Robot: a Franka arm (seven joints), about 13 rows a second.
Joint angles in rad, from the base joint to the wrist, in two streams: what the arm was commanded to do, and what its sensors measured. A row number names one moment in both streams.
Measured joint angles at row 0:
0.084, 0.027, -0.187, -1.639, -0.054, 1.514, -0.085
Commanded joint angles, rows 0 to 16:
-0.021, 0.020, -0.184, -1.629, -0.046, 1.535, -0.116
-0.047, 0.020, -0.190, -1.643, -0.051, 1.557, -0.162
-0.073, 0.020, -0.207, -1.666, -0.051, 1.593, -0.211
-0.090, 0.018, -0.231, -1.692, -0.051, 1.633, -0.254
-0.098, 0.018, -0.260, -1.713, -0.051, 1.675, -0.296
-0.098, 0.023, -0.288, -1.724, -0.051, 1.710, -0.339
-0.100, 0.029, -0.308, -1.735, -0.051, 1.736, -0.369
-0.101, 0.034, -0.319, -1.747, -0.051, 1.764, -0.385
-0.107, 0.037, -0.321, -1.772, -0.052, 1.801, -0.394
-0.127, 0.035, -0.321, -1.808, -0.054, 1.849, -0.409
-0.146, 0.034, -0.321, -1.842, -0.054, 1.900, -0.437
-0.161, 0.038, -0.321, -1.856, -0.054, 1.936, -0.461
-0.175, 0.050, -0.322, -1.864, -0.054, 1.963, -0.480
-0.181, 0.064, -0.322, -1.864, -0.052, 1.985, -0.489
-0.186, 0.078, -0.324, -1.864, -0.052, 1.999, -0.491
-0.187, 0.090, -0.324, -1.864, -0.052, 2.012, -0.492
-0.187, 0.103, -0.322, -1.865, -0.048, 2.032, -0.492
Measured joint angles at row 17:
-0.183, 0.076, -0.326, -1.860, -0.054, 1.979, -0.477
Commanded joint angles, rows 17 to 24:
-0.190, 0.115, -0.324, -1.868, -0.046, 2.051, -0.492
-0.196, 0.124, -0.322, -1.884, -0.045, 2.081, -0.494
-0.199, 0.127, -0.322, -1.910, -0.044, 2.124, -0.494
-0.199, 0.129, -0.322, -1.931, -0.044, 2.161, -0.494
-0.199, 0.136, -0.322, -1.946, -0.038, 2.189, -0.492
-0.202, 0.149, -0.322, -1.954, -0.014, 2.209, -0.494
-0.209, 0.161, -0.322, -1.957, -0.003, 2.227, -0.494
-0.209, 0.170, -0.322, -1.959, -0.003, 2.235, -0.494
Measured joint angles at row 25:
-0.193, 0.152, -0.325, -1.940, -0.035, 2.184, -0.478
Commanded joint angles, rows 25 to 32:
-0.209, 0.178, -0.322, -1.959, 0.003, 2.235, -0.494
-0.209, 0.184, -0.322, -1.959, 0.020, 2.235, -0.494
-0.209, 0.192, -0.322, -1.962, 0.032, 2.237, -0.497
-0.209, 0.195, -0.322, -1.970, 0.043, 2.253, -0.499
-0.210, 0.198, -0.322, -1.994, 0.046, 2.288, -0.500
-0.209, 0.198, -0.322, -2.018, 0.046, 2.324, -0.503
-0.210, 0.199, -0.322, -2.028, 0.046, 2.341, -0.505
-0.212, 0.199, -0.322, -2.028, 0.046, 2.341, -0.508
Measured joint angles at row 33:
-0.200, 0.202, -0.325, -1.996, 0.023, 2.291, -0.478
